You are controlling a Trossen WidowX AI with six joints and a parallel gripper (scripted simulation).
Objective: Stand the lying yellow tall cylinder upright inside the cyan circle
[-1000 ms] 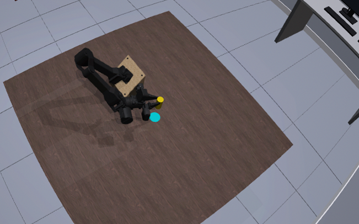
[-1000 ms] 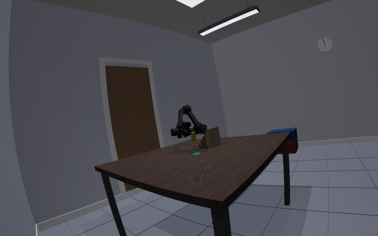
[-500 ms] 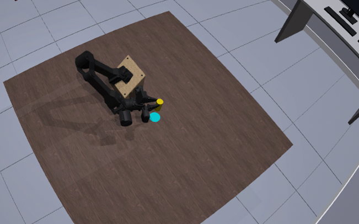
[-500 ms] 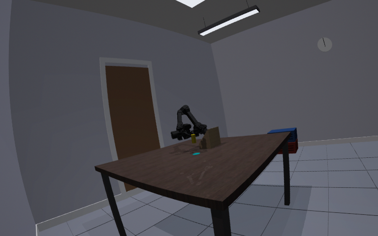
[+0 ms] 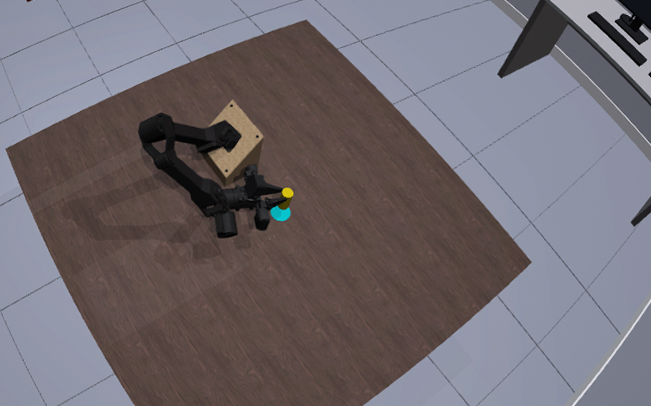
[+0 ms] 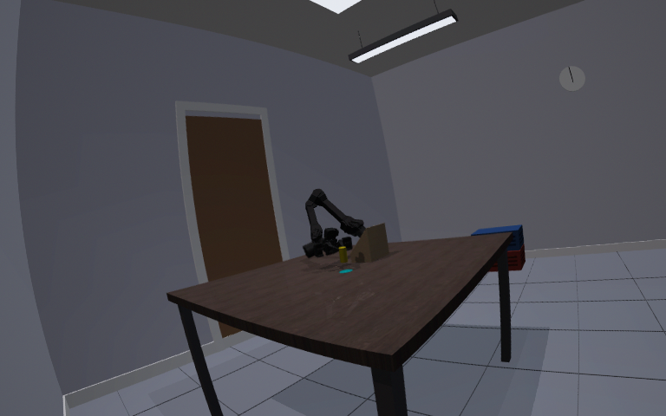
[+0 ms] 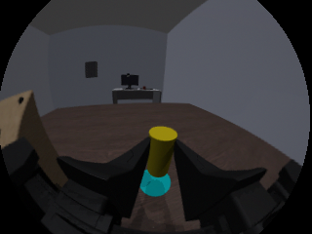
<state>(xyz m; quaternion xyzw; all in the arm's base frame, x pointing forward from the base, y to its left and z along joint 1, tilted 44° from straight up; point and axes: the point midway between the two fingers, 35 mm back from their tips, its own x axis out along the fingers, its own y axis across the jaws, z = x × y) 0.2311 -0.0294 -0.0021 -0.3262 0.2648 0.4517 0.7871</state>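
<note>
Now: the cyan circle 100 mm below my gripper tip. The rest, counted from my gripper tip: yellow tall cylinder 20 mm below.
</note>
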